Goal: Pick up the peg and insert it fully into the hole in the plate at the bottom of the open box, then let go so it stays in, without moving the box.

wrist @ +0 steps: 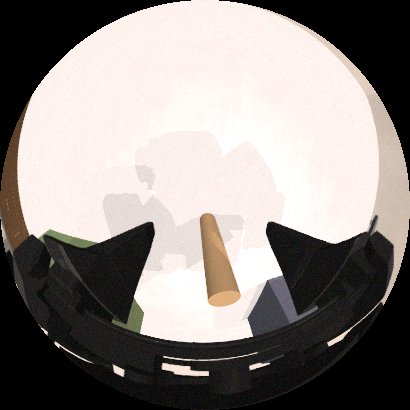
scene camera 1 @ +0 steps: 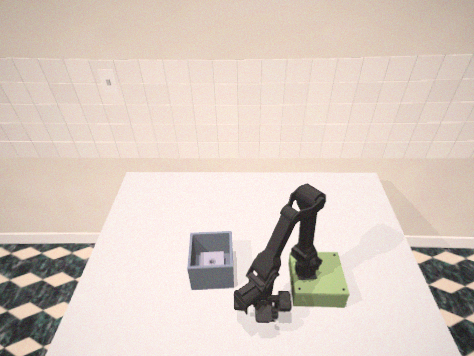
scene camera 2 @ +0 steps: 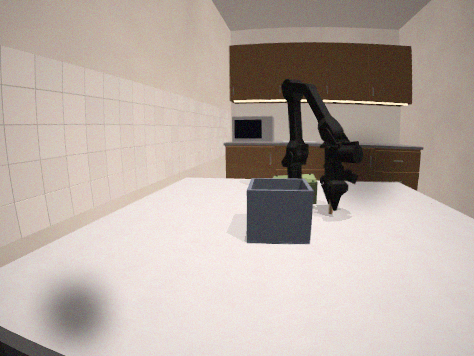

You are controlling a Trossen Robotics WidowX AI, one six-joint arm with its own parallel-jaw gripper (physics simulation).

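Places are measured from the arm's base along level axes (x ahead, y left, z up), in metres.
Pixels of known places: gripper, fingertip midpoint: (wrist: 211, 228) (scene camera 2: 332, 207); arm's base at its link origin: (scene camera 1: 305, 271).
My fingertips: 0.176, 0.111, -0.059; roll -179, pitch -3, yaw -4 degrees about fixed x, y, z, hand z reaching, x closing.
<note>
For each thing: its top centre in the pictures, then the offset to it from my fingertips, as dx, dy, dz. "*": a spot on its surface instead. Level surfaces: height alone.
- tan round peg at its top centre: (wrist: 224, 299) (scene camera 2: 332, 191) -0.002, -0.003, +0.057
- open blue-grey box at its top centre: (wrist: 314, 338) (scene camera 2: 279, 183) (scene camera 1: 210, 248) +0.162, -0.197, +0.115
- pale plate at its top centre: (scene camera 1: 211, 261) +0.162, -0.197, +0.038
- dark hole at a spot on its surface: (scene camera 1: 212, 261) * +0.161, -0.207, +0.022
- white table at its surface level: dz -0.023
The tan round peg (scene camera 2: 330, 210) (wrist: 218, 267) stands upright on the table. My gripper (scene camera 1: 270, 311) (scene camera 2: 334, 207) (wrist: 211, 228) is open and points down. In the wrist view its two fingers are on either side of the peg, with visible space on both sides. The peg is hidden behind the gripper in scene camera 1. The open blue-grey box (scene camera 1: 211, 278) (scene camera 2: 279, 216) (wrist: 268, 312) stands apart from the peg. The pale plate (scene camera 1: 204, 259) with a dark hole (scene camera 1: 212, 261) lies at its bottom; the plate does not show in the other views.
The arm's green base block (scene camera 1: 322, 298) (scene camera 2: 313, 195) (wrist: 136, 319) is beside the gripper, on the side away from the box. The box walls rise between the gripper and the plate. The white table (scene camera 1: 145, 200) (scene camera 2: 165, 280) (wrist: 200, 65) bears them, with a tiled wall (scene camera 1: 250, 107) behind it.
</note>
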